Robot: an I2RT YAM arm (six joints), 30 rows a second.
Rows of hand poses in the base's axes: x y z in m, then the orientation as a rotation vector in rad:
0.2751 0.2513 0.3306 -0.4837 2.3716 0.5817
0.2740 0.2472 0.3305 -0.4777 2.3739 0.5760
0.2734 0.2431 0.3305 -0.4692 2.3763 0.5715
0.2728 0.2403 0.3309 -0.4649 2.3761 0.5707
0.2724 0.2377 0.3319 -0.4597 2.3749 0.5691
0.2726 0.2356 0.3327 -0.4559 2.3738 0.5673
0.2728 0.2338 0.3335 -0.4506 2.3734 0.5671
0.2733 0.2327 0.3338 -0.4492 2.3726 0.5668
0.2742 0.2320 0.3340 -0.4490 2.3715 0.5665
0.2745 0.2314 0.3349 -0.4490 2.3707 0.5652
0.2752 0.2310 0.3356 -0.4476 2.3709 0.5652
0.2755 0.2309 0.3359 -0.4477 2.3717 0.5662
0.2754 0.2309 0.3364 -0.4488 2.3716 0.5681
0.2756 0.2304 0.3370 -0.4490 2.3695 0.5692
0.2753 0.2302 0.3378 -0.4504 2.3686 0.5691
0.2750 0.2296 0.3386 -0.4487 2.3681 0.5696
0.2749 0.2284 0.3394 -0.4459 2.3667 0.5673
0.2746 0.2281 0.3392 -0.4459 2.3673 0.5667
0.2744 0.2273 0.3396 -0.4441 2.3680 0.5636
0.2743 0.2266 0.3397 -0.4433 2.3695 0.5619
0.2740 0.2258 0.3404 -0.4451 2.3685 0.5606
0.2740 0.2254 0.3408 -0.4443 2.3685 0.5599
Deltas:
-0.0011 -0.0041 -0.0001 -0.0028 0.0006 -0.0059
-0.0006 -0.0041 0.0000 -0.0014 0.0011 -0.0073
-0.0006 -0.0028 0.0004 0.0007 -0.0003 -0.0033
-0.0004 -0.0026 0.0010 0.0007 -0.0014 -0.0042
0.0002 -0.0021 0.0008 0.0002 -0.0014 -0.0033
0.0002 -0.0018 0.0008 0.0014 -0.0003 -0.0039
0.0005 -0.0011 0.0003 0.0004 -0.0008 -0.0011
0.0009 -0.0007 0.0002 0.0002 -0.0011 -0.0003
0.0003 -0.0006 0.0009 -0.0006 -0.0011 -0.0004
0.0007 -0.0004 0.0007 0.0003 0.0002 -0.0010
0.0003 -0.0001 0.0003 0.0004 0.0010 0.0004
-0.0001 0.0000 0.0005 0.0010 0.0004 0.0013
0.0002 -0.0005 0.0006 0.0013 -0.0016 0.0004
-0.0003 -0.0002 0.0008 -0.0002 -0.0009 0.0010
-0.0003 -0.0006 0.0008 0.0009 -0.0003 -0.0011
-0.0001 -0.0012 0.0008 -0.0003 -0.0019 -0.0027
-0.0003 -0.0003 -0.0002 -0.0006 0.0004 -0.0002
-0.0002 -0.0008 0.0004 -0.0018 -0.0002 -0.0022
-0.0001 -0.0007 0.0001 -0.0013 0.0009 -0.0010
-0.0003 -0.0008 0.0007 -0.0011 -0.0014 0.0009
0.0000 -0.0004 0.0004 -0.0002 -0.0002 -0.0008

